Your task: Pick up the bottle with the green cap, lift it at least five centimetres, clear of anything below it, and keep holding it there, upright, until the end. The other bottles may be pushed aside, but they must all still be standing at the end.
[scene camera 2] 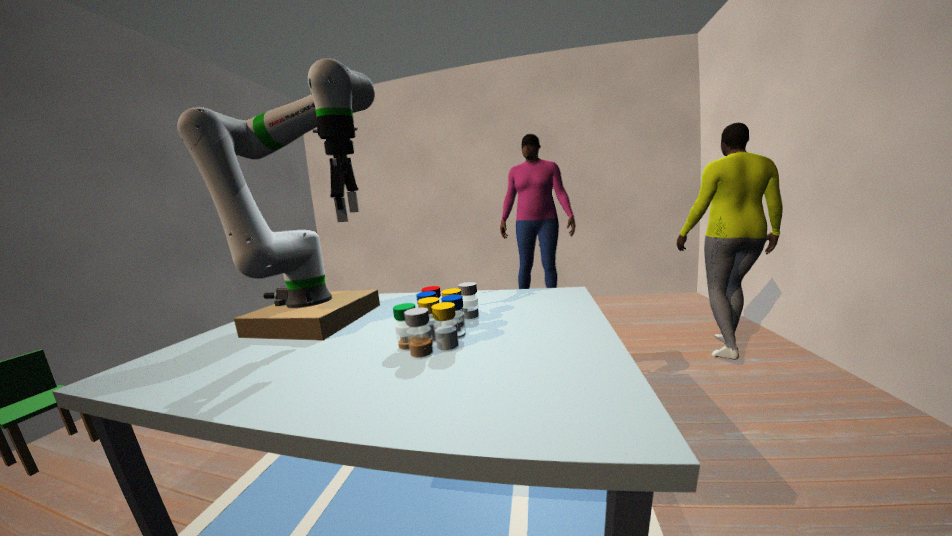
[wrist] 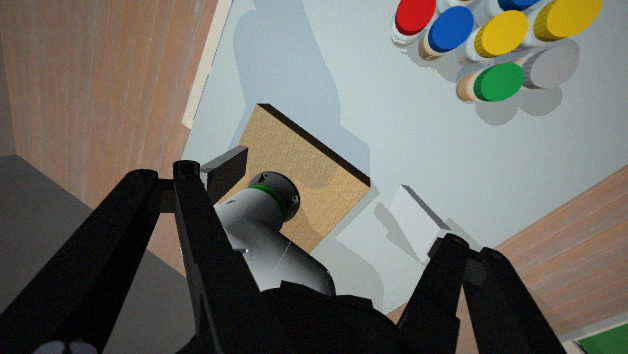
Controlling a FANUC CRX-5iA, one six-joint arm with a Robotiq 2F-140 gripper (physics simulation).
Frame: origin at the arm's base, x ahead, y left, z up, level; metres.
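Seen in the pictures: gripper, between the fingertips: (scene camera 2: 349,216) (wrist: 322,179); arm's base, origin of its link: (scene camera 2: 309,301) (wrist: 274,197).
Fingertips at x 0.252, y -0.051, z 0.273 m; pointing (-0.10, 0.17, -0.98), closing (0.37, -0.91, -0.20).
Observation:
Pixels of each thing's top centre, then the offset from my fingertips to it. Level surfaces: height alone.
- bottle with the green cap, centre of its top: (wrist: 501,82) (scene camera 2: 403,306) 0.213 m ahead, 0.134 m right, 0.232 m down
- grey-capped bottle, centre of its top: (scene camera 2: 416,311) (wrist: 554,67) 0.262 m ahead, 0.170 m right, 0.232 m down
- yellow-capped bottle, centre of its top: (wrist: 504,33) (scene camera 2: 428,300) 0.256 m ahead, 0.083 m right, 0.232 m down
- table, height of its surface: 0.337 m down
The bottle with the green cap (scene camera 2: 403,311) (wrist: 498,82) stands upright at the left front of a tight group of bottles on the table. A grey-capped bottle (scene camera 2: 417,317) (wrist: 553,67) stands right beside it, and a yellow-capped bottle (scene camera 2: 428,304) (wrist: 501,34) is close on another side. The lower part of the green-capped bottle is partly hidden in the scene view. My gripper (scene camera 2: 347,207) (wrist: 322,179) is open and empty, pointing down. It hangs high above the table, to the left of the bottles in the scene view.
Other bottles with red (scene camera 2: 431,290) (wrist: 415,16), blue (scene camera 2: 452,301) (wrist: 451,29), yellow (scene camera 2: 443,310) (wrist: 568,18) and grey (scene camera 2: 467,287) caps stand close together. The arm's wooden base block (scene camera 2: 279,327) (wrist: 320,170) is on the table (scene camera 2: 333,399) left of them. Two people stand beyond the table.

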